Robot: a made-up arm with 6 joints. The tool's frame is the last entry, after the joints. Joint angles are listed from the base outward. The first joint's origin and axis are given. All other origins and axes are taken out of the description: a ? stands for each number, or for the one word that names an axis. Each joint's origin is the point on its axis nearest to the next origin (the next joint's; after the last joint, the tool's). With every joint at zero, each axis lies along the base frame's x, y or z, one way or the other. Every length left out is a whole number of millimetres.
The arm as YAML. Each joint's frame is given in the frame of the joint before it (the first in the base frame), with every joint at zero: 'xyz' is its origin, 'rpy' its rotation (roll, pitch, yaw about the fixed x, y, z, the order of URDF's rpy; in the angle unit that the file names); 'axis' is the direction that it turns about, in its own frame. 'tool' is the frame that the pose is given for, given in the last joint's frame.
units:
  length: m
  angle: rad
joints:
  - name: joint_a
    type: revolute
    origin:
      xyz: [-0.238, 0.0, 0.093]
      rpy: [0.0, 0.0, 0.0]
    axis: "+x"
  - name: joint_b
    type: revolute
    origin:
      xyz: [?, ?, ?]
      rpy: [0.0, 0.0, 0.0]
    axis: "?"
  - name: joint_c
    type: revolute
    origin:
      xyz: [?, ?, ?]
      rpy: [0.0, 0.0, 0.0]
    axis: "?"
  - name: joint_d
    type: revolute
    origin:
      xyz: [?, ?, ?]
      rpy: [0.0, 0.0, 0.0]
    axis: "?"
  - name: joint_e
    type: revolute
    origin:
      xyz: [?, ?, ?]
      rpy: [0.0, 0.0, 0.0]
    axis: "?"
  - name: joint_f
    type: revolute
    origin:
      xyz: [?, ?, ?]
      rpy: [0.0, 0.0, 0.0]
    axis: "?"
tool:
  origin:
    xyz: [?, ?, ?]
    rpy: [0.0, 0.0, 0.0]
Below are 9 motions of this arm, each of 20 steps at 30 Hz.
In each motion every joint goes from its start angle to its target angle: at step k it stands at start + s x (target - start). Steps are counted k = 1, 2, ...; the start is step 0. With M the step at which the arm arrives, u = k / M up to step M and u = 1 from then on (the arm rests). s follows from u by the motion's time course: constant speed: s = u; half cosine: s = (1 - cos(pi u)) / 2; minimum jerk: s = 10 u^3 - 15 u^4 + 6 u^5.
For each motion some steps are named. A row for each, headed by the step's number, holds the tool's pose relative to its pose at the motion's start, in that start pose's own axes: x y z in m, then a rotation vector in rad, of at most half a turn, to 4 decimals.
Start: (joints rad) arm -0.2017 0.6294 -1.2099 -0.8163 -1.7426 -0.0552
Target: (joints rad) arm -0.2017 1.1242 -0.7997 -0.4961 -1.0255 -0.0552
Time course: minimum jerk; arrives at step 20
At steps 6, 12, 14, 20:
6: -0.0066 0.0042 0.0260 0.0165 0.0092 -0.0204
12: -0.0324 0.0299 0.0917 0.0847 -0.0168 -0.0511
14: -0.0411 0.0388 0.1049 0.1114 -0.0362 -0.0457
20: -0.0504 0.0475 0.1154 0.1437 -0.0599 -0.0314

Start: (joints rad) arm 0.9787 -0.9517 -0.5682 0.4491 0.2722 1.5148
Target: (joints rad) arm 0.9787 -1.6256 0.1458 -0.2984 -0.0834 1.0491
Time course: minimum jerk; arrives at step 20
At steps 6, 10, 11, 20:
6: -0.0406 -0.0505 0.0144 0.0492 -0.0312 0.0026
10: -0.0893 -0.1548 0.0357 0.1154 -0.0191 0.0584
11: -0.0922 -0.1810 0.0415 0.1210 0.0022 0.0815
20: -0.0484 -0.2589 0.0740 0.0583 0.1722 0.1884

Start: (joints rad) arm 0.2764 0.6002 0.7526 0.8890 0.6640 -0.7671
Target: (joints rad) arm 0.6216 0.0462 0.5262 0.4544 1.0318 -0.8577
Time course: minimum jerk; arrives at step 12
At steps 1, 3, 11, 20:
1: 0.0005 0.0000 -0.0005 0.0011 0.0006 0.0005
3: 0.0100 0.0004 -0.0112 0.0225 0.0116 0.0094
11: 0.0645 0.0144 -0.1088 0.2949 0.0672 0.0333
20: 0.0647 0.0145 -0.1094 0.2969 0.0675 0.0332

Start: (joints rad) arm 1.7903 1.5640 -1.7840 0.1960 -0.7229 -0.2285
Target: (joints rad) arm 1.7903 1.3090 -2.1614 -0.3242 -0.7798 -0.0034
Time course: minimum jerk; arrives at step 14
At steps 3, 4, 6, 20:
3: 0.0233 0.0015 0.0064 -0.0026 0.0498 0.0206
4: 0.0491 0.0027 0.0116 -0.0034 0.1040 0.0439
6: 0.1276 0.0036 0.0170 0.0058 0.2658 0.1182
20: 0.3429 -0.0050 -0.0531 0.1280 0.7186 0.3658

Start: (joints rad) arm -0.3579 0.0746 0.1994 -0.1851 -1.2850 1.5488
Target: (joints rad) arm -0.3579 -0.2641 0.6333 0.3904 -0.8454 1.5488
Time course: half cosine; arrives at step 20
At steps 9, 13, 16, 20:
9: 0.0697 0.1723 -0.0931 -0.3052 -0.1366 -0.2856
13: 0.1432 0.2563 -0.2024 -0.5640 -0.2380 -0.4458
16: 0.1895 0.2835 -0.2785 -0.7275 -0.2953 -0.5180
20: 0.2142 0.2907 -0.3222 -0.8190 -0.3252 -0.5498

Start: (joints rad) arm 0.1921 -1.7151 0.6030 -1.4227 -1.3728 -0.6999
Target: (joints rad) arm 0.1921 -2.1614 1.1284 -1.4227 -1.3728 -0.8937
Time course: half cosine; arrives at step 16
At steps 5, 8, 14, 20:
5: -0.0423 0.0006 0.0487 -0.1111 -0.0620 -0.1283
8: -0.0930 0.0182 0.1052 -0.2573 -0.1365 -0.2807
14: -0.1629 0.0849 0.1824 -0.5178 -0.2536 -0.5095
20: -0.1675 0.0922 0.1875 -0.5402 -0.2629 -0.5267

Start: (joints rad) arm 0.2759 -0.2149 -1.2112 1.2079 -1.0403 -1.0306
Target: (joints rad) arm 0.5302 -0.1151 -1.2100 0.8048 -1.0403 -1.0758
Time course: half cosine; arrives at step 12
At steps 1, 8, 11, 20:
1: 0.0045 0.0041 0.0017 -0.0056 0.0023 0.0090
8: 0.1556 0.2183 0.0377 -0.2458 0.1065 0.3947
11: 0.1835 0.2956 0.0333 -0.3217 0.1410 0.5175
20: 0.1851 0.3013 0.0327 -0.3273 0.1436 0.5264

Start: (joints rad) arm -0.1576 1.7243 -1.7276 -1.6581 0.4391 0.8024
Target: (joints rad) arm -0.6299 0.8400 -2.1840 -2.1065 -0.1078 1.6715
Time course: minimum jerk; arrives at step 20
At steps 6, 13, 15, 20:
6: 0.0052 -0.0797 0.0389 0.1505 0.0689 0.2461
13: 0.1345 -0.3567 0.0429 0.6702 0.1694 1.3307
15: 0.1864 -0.3909 0.0216 0.7670 0.1626 1.5999
20: 0.2313 -0.4063 0.0027 0.8365 0.1518 1.8184

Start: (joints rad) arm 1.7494 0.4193 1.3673 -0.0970 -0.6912 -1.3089
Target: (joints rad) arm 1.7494 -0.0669 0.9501 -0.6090 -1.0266 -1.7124
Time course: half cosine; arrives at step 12
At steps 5, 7, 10, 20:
5: -0.0263 0.1141 0.0623 -0.2737 -0.2178 -0.1877
7: -0.0349 0.1909 0.0827 -0.4427 -0.3680 -0.3201
10: -0.0299 0.2702 0.0889 -0.6190 -0.5372 -0.4724
20: -0.0264 0.2855 0.0885 -0.6548 -0.5730 -0.5052

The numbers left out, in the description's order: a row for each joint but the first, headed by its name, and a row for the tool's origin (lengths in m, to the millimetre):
joint_b: xyz 0.0 0.054 -0.088, axis +y
joint_c: xyz 0.071 0.0 -0.183, axis +z
joint_d: xyz 0.012 -0.008 0.0, axis -y
joint_e: xyz -0.193 0.0 0.372, axis +x
joint_f: xyz 0.0 -0.093 0.193, axis +z
tool: xyz 0.027 0.068 0.0

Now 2 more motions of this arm.
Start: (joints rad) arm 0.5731 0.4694 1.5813 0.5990 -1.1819 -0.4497
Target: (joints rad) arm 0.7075 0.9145 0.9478 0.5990 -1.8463 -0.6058
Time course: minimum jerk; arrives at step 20
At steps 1, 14, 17, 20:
1: 0.0000 0.0003 0.0002 -0.0010 0.0003 -0.0006
14: 0.0731 0.1947 0.0751 -0.7097 0.2841 -0.1835
17: 0.0953 0.2221 0.0747 -0.8208 0.3271 -0.1573
20: 0.0997 0.2272 0.0742 -0.8420 0.3350 -0.1503

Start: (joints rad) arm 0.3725 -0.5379 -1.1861 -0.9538 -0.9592 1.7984
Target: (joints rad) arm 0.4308 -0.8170 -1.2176 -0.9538 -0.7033 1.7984
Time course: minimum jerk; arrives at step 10
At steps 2, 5, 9, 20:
2: -0.0068 0.0054 -0.0058 -0.0168 -0.0239 0.0037
5: -0.0567 0.0419 -0.0573 -0.1425 -0.2076 0.0363
9: -0.1058 0.0711 -0.1274 -0.2775 -0.4146 0.0824
20: -0.1066 0.0715 -0.1287 -0.2798 -0.4183 0.0833

